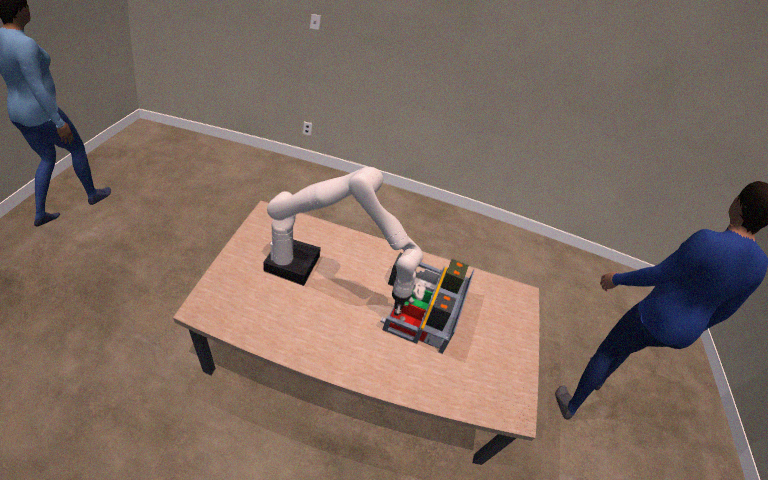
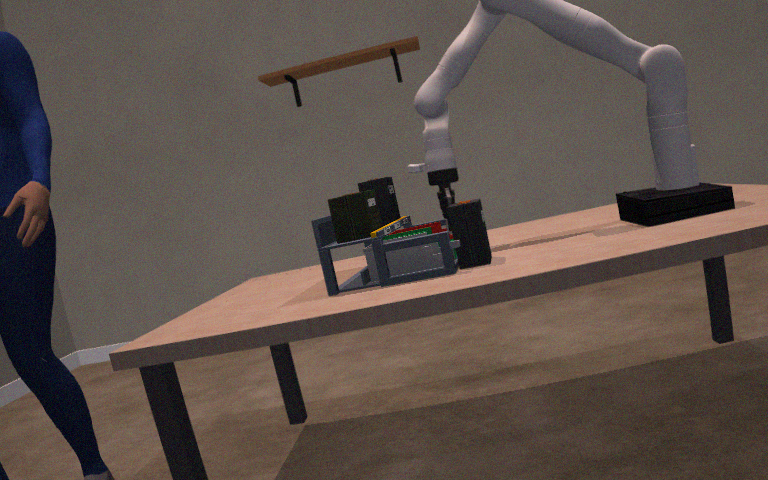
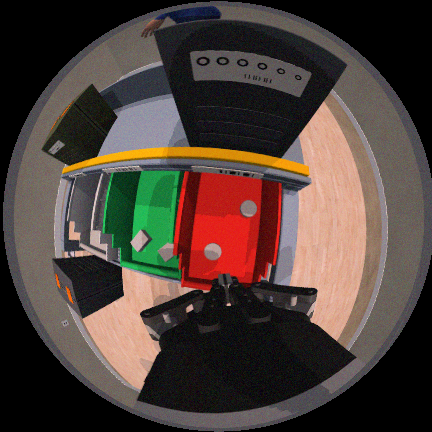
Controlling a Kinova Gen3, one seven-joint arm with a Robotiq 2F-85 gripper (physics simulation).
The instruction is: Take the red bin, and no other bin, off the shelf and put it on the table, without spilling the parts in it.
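Places are measured from the arm's base along level axes (x right, y ahead, z up), in millimetres.
Where they show: gripper, fingertip midpoint: (image 1: 396, 314) (image 2: 451, 233) (image 3: 224, 280); arm's base at its link origin: (image 1: 282, 258) (image 2: 675, 187).
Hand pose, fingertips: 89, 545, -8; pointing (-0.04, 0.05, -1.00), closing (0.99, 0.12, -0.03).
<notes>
Each offset is from my fingertips to the top centre of the thing, as dx, dy, dz. Level surfaces: height alone.
The red bin @(+4, +65, +31) (image 3: 225, 225) (image 1: 412, 316) (image 2: 426, 227) sits in the lower tier of the small grey shelf (image 1: 401, 331) (image 2: 415, 259) with the yellow bar @(-109, +133, +62) (image 3: 181, 153), at the right end. Two grey discs @(+35, +92, -31) (image 3: 248, 208) lie in it. A green bin @(-101, +85, +31) (image 3: 153, 213) (image 1: 421, 302) with two grey cubes @(-127, +42, -26) (image 3: 140, 240) sits to its left. My gripper (image 3: 224, 280) (image 1: 398, 310) (image 2: 445, 197) is shut and empty, with its fingertips at the red bin's front rim, pointing down.
A black box @(+13, +163, +174) (image 3: 241, 92) (image 1: 441, 311) and an olive box @(-216, +193, +149) (image 3: 76, 125) (image 1: 455, 275) stand on the shelf's upper tier. Another black box @(-234, -38, +82) (image 3: 86, 284) (image 2: 470, 233) stands on the table @(dz -49) (image 1: 287, 333) beside the shelf. A person (image 1: 601, 352) walks at the right.
</notes>
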